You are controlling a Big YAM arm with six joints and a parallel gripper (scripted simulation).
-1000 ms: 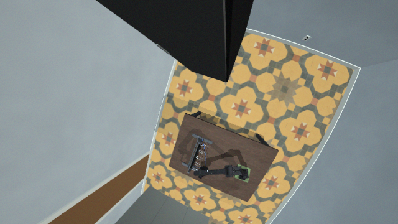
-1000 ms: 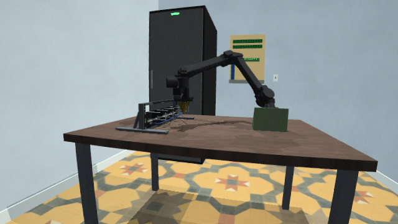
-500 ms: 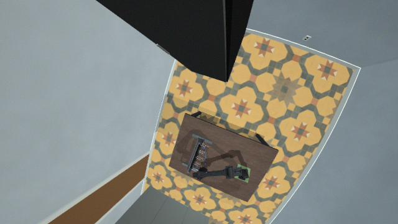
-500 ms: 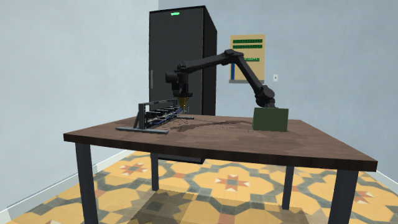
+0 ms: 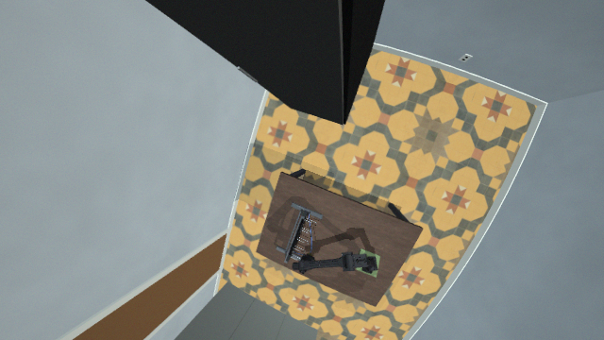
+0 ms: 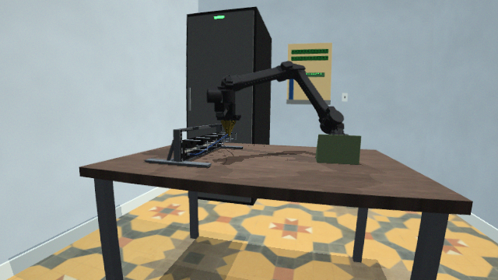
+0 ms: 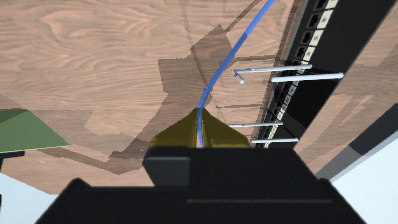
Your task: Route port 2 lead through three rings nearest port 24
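Now: the rack 160 mm ahead of my hand, 70 mm to the right of it and 50 mm below it.
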